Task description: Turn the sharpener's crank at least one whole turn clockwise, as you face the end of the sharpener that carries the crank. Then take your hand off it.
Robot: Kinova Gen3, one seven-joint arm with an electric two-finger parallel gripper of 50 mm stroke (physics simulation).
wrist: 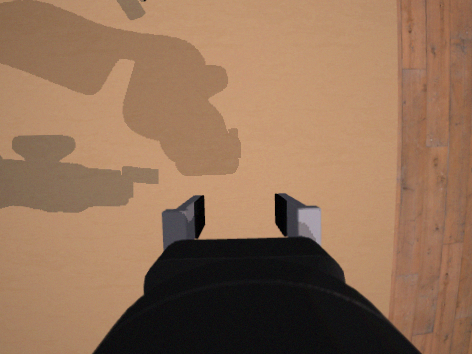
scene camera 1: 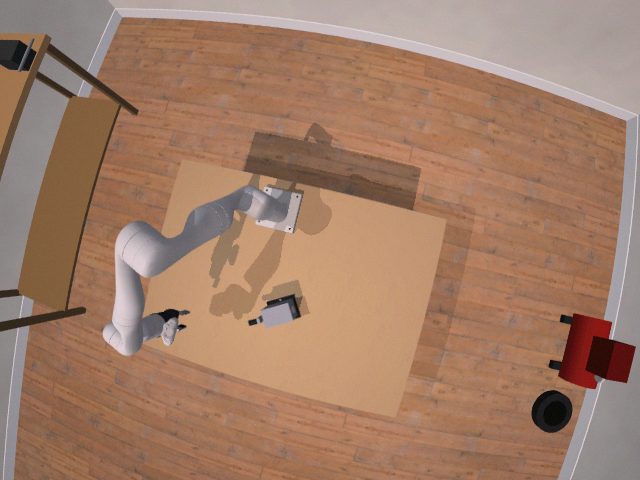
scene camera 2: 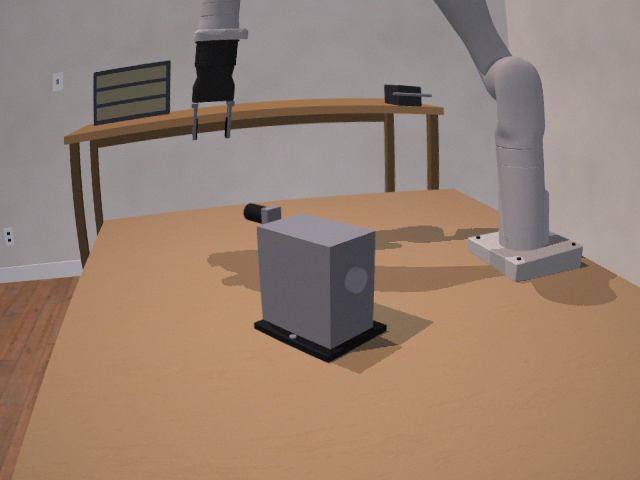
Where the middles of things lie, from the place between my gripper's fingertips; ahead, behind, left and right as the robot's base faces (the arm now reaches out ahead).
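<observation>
Measured from the grey box-shaped sharpener (scene camera 2: 317,275), my hand is 130 mm higher than it and 150 mm beyond it. My hand is also 300 mm to the right of that sharpener.
</observation>
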